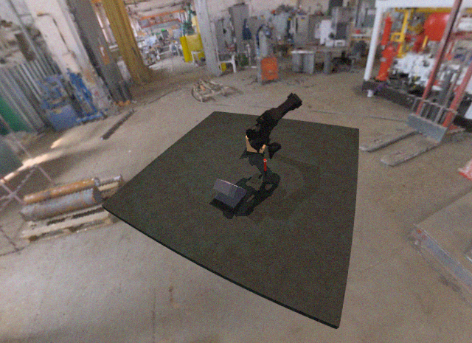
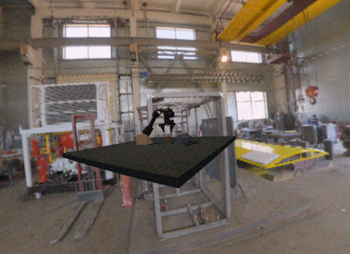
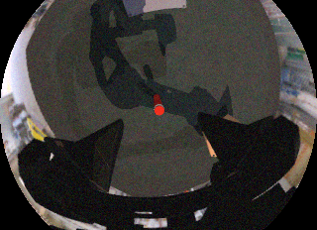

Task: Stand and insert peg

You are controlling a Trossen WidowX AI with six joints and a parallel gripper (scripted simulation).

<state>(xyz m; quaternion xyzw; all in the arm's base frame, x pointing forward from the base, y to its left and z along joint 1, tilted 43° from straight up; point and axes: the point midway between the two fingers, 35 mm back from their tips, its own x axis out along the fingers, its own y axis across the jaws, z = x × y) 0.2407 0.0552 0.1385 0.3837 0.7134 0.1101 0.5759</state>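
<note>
My gripper tip is now 50 mm above the red peg. Also, from my gripper tip: grey sloped panel: 230 mm ahead, 110 mm to the right, 70 mm below.
</note>
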